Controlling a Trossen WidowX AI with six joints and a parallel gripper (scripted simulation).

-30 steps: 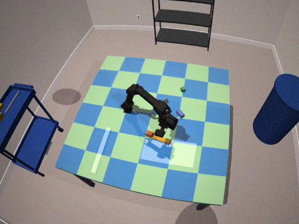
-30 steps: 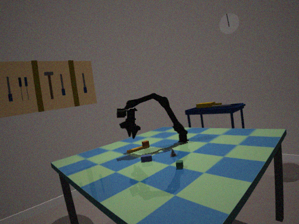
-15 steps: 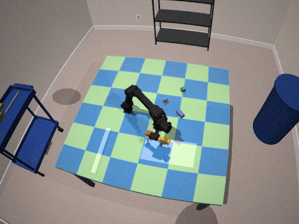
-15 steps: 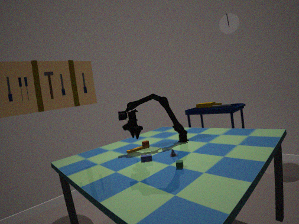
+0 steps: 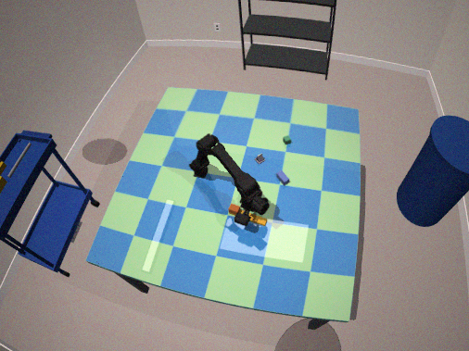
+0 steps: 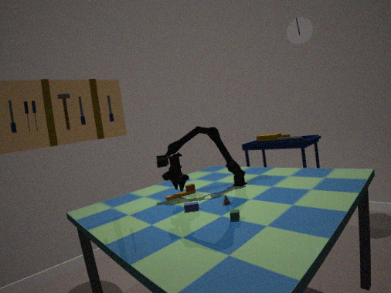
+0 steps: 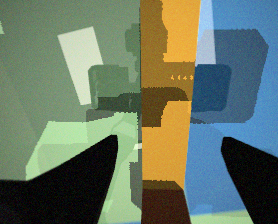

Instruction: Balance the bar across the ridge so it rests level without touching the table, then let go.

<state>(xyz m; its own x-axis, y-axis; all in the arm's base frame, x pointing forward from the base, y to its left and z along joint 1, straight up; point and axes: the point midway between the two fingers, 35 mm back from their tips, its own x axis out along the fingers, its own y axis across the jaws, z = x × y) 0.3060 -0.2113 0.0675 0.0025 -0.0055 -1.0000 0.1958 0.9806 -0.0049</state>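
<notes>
Now: the purple block 12 cm ahead of my gripper tip, 24 cm to the left of it and 2 cm below it. Round my gripper tip: green block (11 cm ahead, 50 cm to the left, 2 cm below).
</notes>
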